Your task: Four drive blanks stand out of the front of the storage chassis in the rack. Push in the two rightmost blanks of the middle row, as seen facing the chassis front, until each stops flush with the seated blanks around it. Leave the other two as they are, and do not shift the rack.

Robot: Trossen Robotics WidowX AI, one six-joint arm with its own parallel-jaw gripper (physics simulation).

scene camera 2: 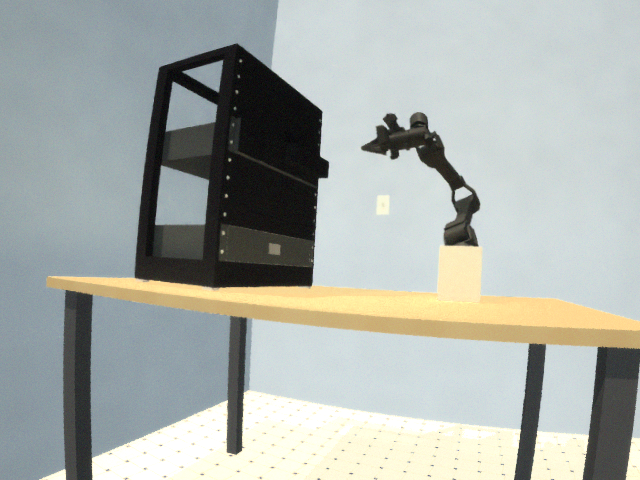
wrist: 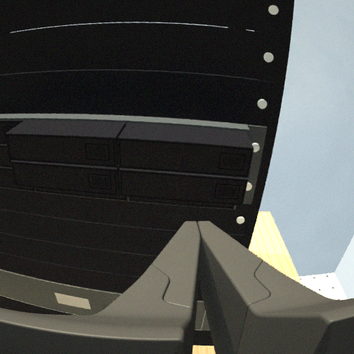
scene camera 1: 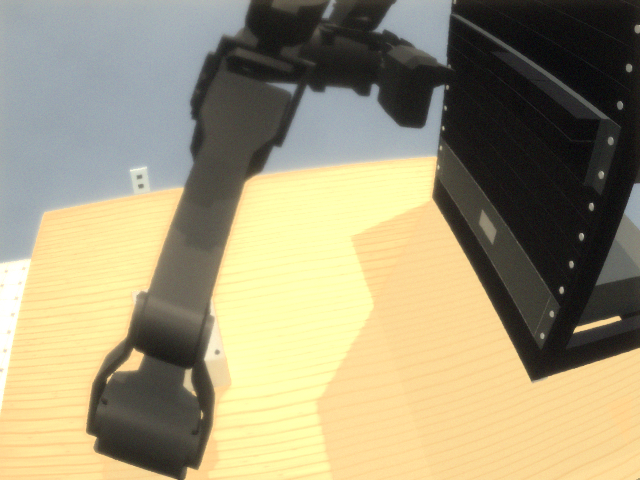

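Where they show: gripper, between the fingertips: (scene camera 2: 361, 148) (scene camera 1: 454, 75); arm's base, origin of its link: (scene camera 2: 461, 264).
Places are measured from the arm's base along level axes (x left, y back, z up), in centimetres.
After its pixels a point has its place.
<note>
The rack (scene camera 1: 537, 361) @[x -12.3, y -49.9, z -5.0 cm] (scene camera 2: 211, 222) @[x 37.3, y -53.4, z 6.2 cm] (wrist: 277, 80) stands upright, with the storage chassis (scene camera 1: 604, 160) @[x -10.9, y -49.8, z 28.0 cm] (wrist: 256, 168) in its front. In the wrist view four black blanks stand out in two stacked pairs: upper right blank (wrist: 175, 154), lower right blank (wrist: 175, 184), upper left blank (wrist: 55, 149) and lower left blank (wrist: 55, 176). Their fronts look about level within each pair. Dark surfaces hide the row limits. Part of the protruding block (scene camera 2: 324, 167) @[x -6.6, y -45.0, z 29.9 cm] shows at the rack's far edge. My gripper (scene camera 1: 448, 75) @[x -4.5, y -31.7, z 34.8 cm] (scene camera 2: 362, 148) @[x -4.5, y -31.7, z 34.8 cm] (wrist: 196, 232) is shut and empty, in front of the rack, apart from the blanks.
A lower grey panel (scene camera 1: 465, 206) @[x 21.3, y -50.7, z -0.4 cm] (scene camera 2: 248, 245) @[x 24.9, y -50.8, z 1.8 cm] (wrist: 30, 287) with a pale label crosses the rack's base. The rack and the arm's pale pedestal (scene camera 2: 459, 273) @[x 4.4, y -0.1, z -2.5 cm] stand on the wooden table (scene camera 1: 289, 310) @[x 11.3, y -17.2, z -9.7 cm] (scene camera 2: 361, 310) @[x 46.7, y -12.3, z -9.7 cm]. Blue walls rise behind; screws line the rack's posts.
</note>
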